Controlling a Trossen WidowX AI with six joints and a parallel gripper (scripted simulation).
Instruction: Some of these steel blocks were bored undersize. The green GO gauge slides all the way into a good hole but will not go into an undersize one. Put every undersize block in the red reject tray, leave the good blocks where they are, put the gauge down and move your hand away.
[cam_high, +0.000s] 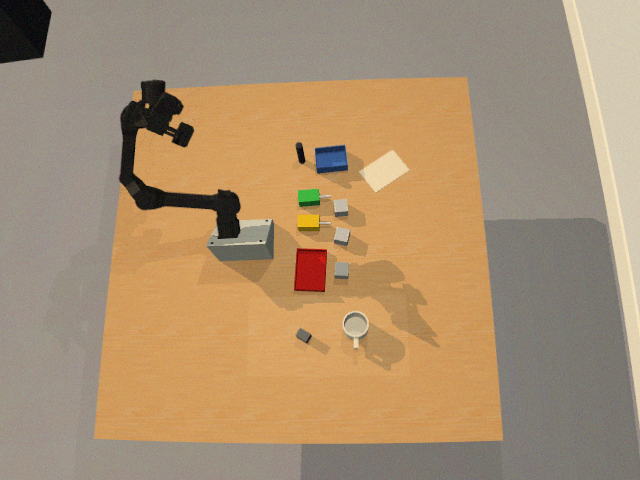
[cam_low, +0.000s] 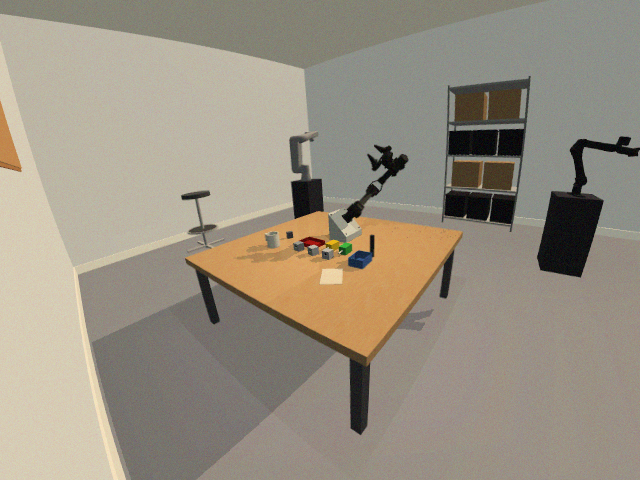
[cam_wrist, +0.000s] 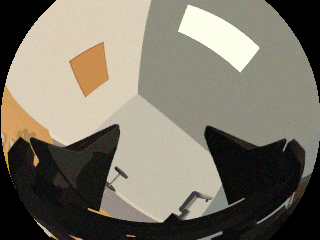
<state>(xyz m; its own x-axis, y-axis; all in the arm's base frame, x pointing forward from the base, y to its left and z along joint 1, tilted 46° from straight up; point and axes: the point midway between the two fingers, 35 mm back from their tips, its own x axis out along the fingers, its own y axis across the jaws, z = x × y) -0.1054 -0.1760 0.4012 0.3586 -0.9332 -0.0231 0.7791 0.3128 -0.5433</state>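
Now: gripper tip 370 mm short of the green GO gauge, 10 mm to the right of it and 530 mm above it. Also, from my gripper tip: yellow gauge: 360 mm ahead, 90 mm to the right, 530 mm below; blue bin: 420 mm ahead, 150 mm to the left, 540 mm below; red reject tray: 330 mm ahead, 250 mm to the right, 540 mm below.
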